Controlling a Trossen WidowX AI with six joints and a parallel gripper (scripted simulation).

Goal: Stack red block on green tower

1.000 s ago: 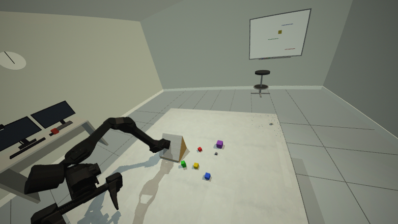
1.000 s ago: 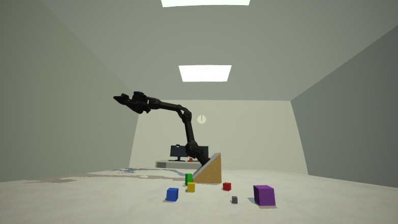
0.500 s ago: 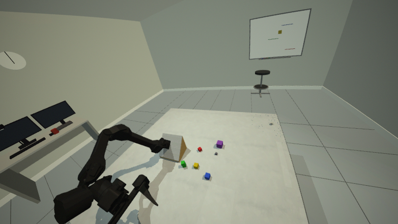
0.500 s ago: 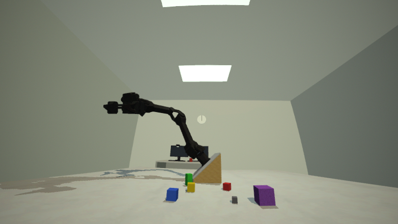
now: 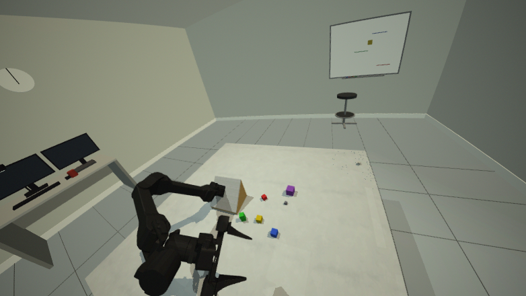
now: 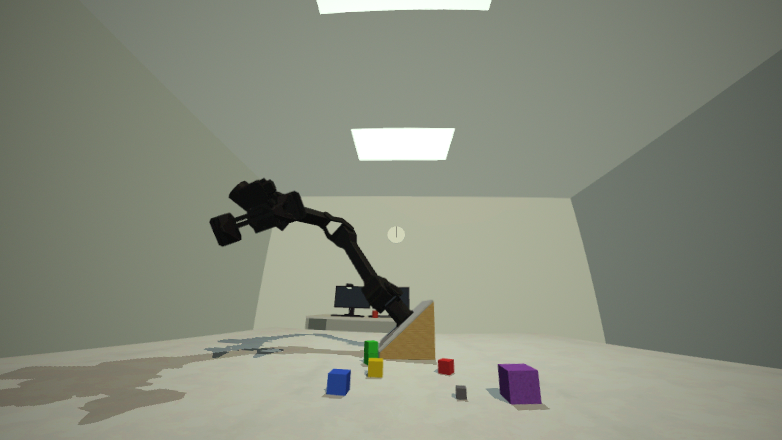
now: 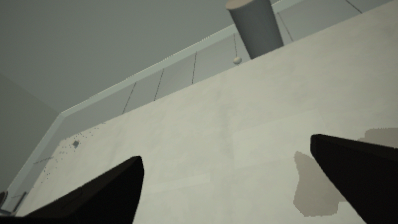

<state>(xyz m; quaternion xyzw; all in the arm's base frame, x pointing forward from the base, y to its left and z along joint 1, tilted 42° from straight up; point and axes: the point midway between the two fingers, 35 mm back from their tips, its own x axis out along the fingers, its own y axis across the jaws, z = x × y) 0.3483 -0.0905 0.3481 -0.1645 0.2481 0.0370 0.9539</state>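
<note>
Now: the red block 360 mm to the left of my gripper tip, 240 mm below it and 140 mm behind it. Also, from my gripper tip: yellow block (240 mm below, 230 mm to the left, 120 mm behind); small grey cube (360 mm to the left, 250 mm below, 10 mm behind); blue block (240 mm below, 180 mm to the left, 20 mm behind).
</note>
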